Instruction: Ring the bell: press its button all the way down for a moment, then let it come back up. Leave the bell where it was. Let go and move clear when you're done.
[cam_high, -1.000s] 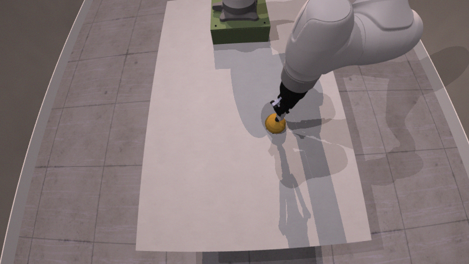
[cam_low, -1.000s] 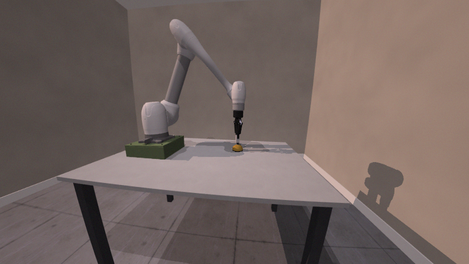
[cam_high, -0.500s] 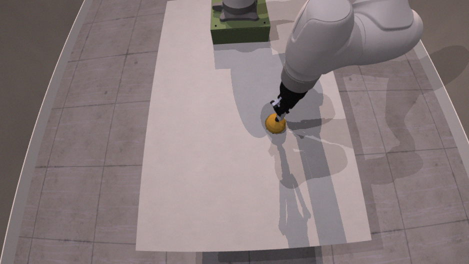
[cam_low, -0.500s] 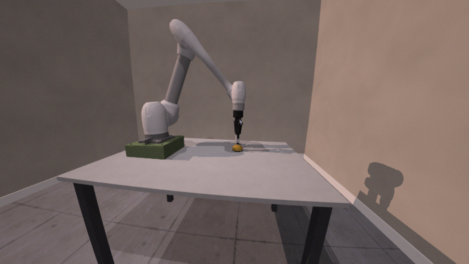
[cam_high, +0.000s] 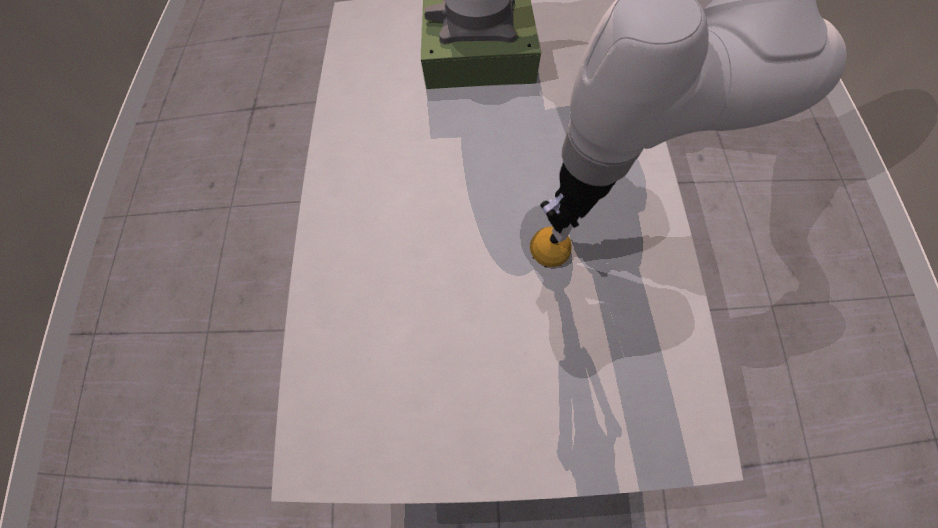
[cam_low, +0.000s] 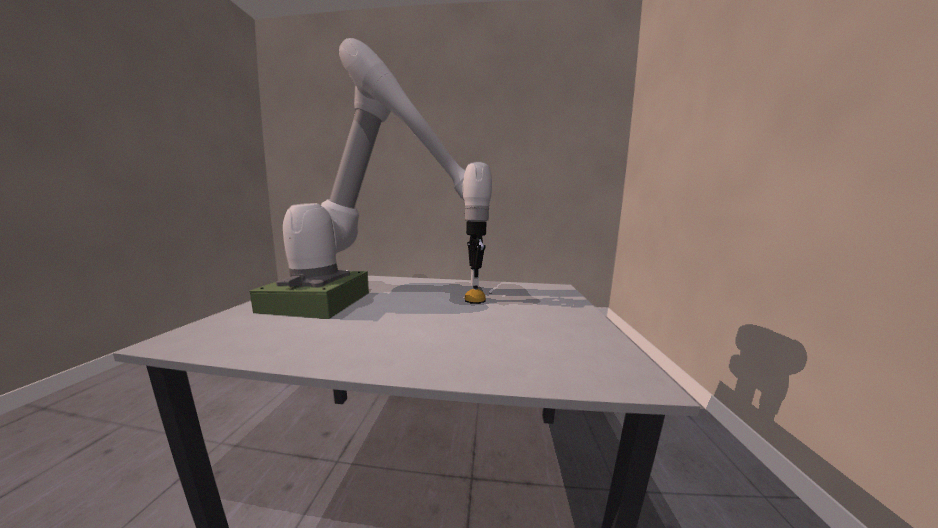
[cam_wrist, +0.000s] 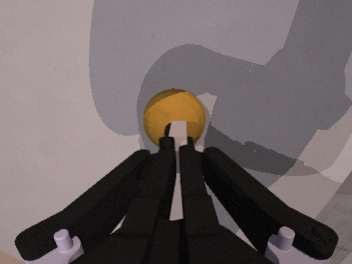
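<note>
Now: hand 1 cm to the left of the bell button and 4 cm above it. Also, from my hand: bell (1 cm to the right, 6 cm below).
</note>
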